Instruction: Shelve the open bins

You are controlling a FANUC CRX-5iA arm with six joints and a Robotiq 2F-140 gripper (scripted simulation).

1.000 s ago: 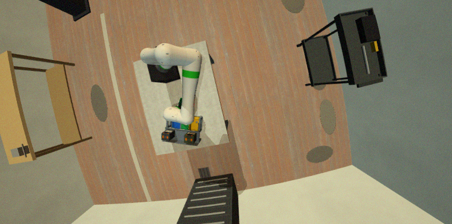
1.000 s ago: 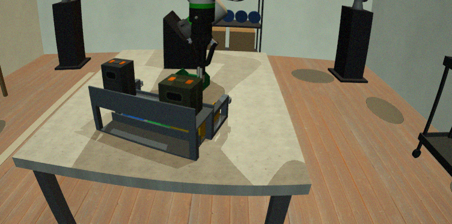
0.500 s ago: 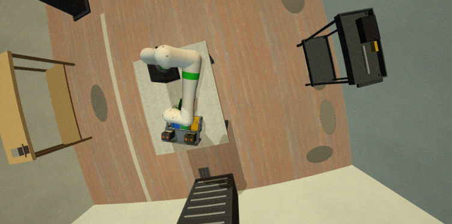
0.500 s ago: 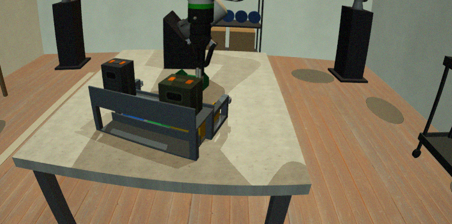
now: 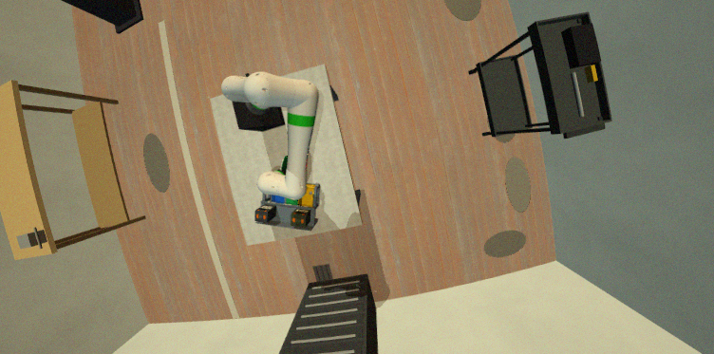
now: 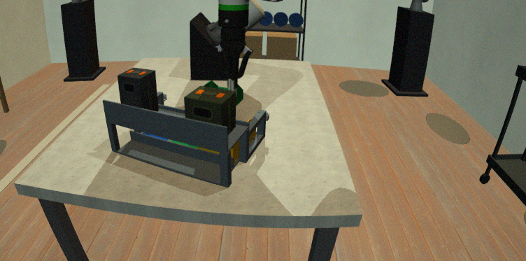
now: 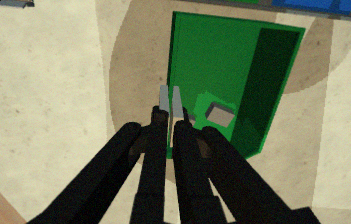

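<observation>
Right now the green bin is 2 cm behind my hand, 4 cm to the right of it and 4 cm below it. Round my hand: yellow bin (20 cm ahead, 1 cm to the right, 6 cm below).
</observation>
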